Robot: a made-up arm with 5 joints.
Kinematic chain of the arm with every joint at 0, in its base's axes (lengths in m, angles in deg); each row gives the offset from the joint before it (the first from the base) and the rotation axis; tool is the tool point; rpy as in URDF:
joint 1: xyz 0 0 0.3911 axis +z
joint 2: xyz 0 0 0 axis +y
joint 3: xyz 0.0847 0 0.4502 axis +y
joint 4: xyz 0.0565 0 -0.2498 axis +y
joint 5: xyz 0.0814 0 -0.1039 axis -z
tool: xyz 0 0 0 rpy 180 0 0
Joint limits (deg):
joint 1: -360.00..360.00
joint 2: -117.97..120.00
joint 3: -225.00..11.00
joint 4: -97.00..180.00
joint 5: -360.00..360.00
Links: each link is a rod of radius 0.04 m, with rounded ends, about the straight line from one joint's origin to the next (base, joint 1, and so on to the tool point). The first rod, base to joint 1, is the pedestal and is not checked.
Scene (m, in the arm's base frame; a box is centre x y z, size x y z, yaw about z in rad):
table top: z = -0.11
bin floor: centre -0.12 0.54 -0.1 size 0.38 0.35 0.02 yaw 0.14
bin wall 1: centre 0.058 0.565 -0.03 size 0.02 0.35 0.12 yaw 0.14
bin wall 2: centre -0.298 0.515 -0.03 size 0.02 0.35 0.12 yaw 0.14
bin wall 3: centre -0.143 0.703 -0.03 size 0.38 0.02 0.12 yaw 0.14
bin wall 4: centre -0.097 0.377 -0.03 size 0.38 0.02 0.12 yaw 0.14
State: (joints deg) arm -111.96 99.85 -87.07 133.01 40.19
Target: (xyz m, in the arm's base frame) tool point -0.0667 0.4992 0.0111
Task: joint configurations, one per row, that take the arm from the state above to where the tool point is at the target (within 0.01 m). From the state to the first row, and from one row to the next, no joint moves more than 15 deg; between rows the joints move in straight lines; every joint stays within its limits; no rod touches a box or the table.
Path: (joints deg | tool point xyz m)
1: -125.34 94.85 -89.94 138.88 41.52 | -0.2020 -0.2849 0.0507
2: -138.72 89.85 -92.81 144.76 42.85 | -0.2942 -0.2583 0.0923
3: -152.10 84.85 -95.68 150.63 44.18 | -0.3793 -0.2008 0.1392
4: -165.48 79.85 -98.54 156.51 45.51 | -0.4468 -0.1157 0.1909
5: -178.86 74.85 -101.41 162.38 46.84 | -0.4880 -0.0097 0.2466
6: -192.24 69.85 -104.28 168.25 48.17 | -0.4968 0.1078 0.3058
7: -205.62 64.85 -107.15 174.13 49.50 | -0.4704 0.2256 0.3677
8: -219.01 59.84 -110.02 180.00 50.83 | -0.4102 0.3323 0.4315
9: -227.68 66.19 -111.47 167.04 48.70 | -0.3583 0.3935 0.3452
10: -236.36 72.54 -112.92 154.09 46.57 | -0.2946 0.4428 0.2589
11: -245.04 78.89 -114.37 141.13 44.45 | -0.2224 0.4778 0.1738
12: -253.71 85.24 -115.82 128.17 42.32 | -0.1452 0.4969 0.0908
13: -262.39 91.59 -117.27 115.22 40.19 | -0.0667 0.4992 0.0111

